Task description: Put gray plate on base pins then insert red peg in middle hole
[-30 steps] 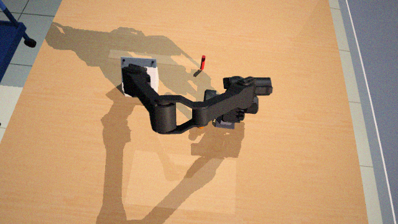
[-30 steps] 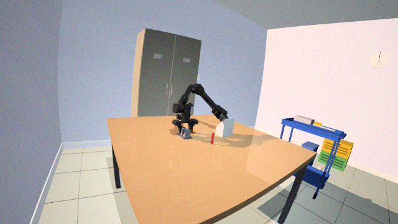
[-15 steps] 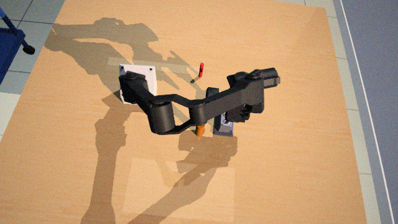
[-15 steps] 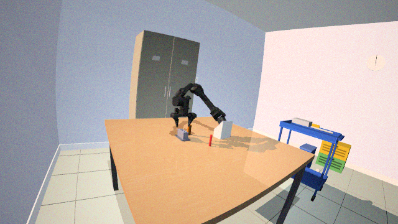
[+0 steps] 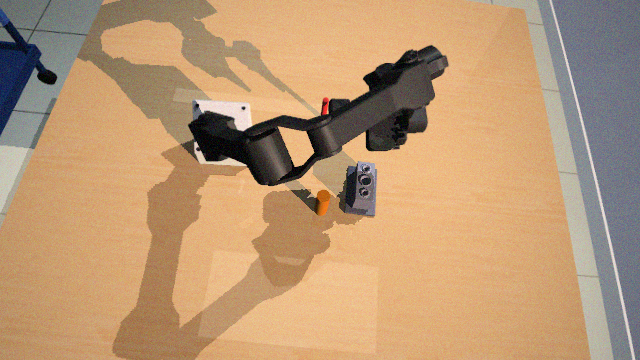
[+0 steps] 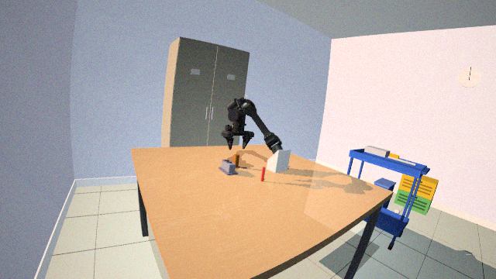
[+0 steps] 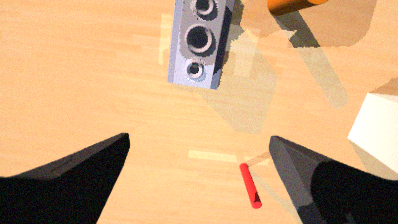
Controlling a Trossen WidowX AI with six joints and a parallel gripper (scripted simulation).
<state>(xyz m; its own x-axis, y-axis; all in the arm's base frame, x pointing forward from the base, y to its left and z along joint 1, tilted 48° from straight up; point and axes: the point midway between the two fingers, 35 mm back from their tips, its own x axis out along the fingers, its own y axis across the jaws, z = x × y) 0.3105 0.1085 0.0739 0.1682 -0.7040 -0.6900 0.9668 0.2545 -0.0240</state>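
The red peg is 130 mm to the left of my gripper tip, 110 mm below it and 110 mm behind it. Also, from my gripper tip: orange cylinder (120 mm to the right, 110 mm below, 70 mm behind); gray plate (100 mm below, 60 mm to the right, 10 mm ahead); base (140 mm below, 60 mm to the right, 10 mm ahead).
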